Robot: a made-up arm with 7 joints.
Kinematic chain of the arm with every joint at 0, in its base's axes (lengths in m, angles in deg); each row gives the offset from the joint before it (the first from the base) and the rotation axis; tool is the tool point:
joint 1: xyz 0 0 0 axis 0 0.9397 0.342
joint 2: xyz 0 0 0 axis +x
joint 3: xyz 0 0 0 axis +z
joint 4: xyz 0.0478 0 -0.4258 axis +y
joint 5: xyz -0.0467 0 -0.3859 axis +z
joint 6: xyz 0 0 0 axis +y
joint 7: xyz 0 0 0 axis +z
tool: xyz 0 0 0
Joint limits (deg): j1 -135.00..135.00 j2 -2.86..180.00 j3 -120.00..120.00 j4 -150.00..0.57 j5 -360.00..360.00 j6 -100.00..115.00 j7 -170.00..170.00
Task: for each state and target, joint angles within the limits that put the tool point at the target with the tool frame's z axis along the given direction. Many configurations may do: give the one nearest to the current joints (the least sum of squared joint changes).
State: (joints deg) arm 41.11 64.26 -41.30 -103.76 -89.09 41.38 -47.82
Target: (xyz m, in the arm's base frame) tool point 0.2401 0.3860 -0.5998 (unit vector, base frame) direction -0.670 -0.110 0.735
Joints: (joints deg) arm 1.00 53.53 -44.80 -59.23 -85.95 6.48 -47.82
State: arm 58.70 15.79 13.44 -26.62 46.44 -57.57 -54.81
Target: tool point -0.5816 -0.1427 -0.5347 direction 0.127 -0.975 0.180
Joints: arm 70.14 -2.86 -4.92 -34.85 70.82 -81.52 -54.81
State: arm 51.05 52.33 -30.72 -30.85 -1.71 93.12 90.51
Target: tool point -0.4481 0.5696 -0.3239 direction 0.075 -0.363 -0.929
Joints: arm 62.03 63.80 -29.32 -40.81 -15.70 115.00 90.51
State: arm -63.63 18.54 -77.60 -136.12 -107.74 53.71 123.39
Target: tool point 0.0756 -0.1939 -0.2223 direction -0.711 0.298 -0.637
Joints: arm -29.91 29.71 -91.13 -149.89 -97.70 77.04 123.39
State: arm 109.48 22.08 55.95 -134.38 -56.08 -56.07 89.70
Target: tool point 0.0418 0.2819 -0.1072 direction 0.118 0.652 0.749
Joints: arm 95.85 64.33 47.09 -149.89 -63.00 -66.13 89.70
